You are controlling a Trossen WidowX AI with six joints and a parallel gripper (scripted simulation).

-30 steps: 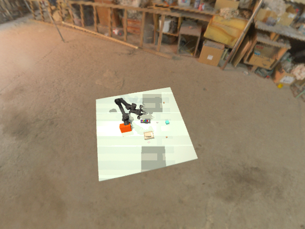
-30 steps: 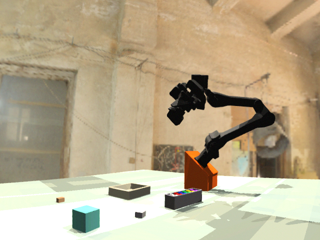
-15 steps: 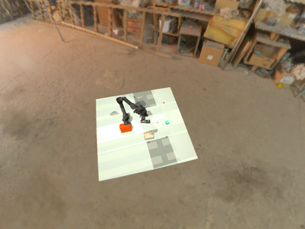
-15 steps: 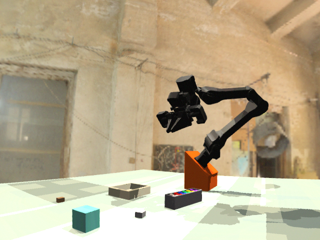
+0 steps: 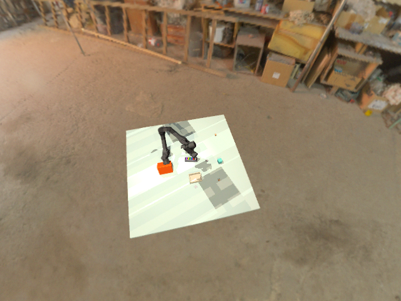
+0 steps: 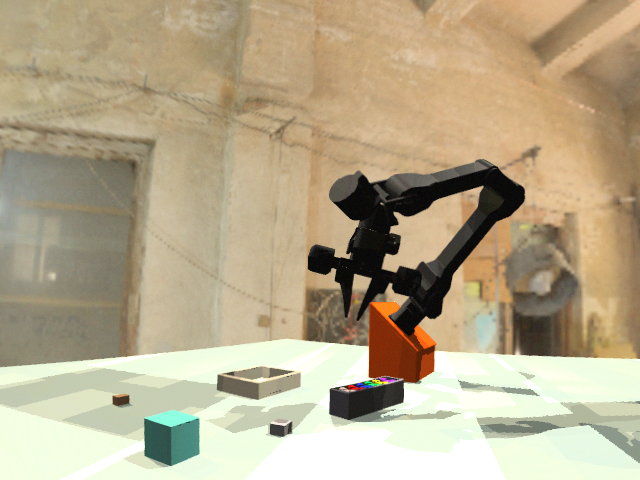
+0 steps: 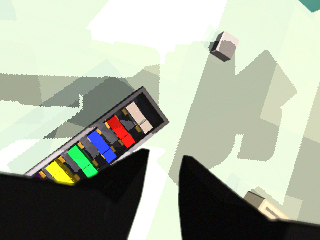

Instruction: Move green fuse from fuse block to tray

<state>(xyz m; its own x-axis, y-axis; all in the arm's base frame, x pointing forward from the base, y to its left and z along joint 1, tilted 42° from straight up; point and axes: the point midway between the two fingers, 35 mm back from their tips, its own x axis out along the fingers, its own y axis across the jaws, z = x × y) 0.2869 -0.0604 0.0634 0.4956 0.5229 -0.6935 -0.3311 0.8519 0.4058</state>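
My gripper tip is 12 cm above the green fuse, 4 cm past it and 3 cm to the right of it. Also, from my gripper tip: small grey cube: 14 cm below, 14 cm ahead, 4 cm to the right; then teal cube: 28 cm ahead, 13 cm below, 10 cm to the right; then beige tray: 20 cm to the right, 14 cm below, 5 cm behind.
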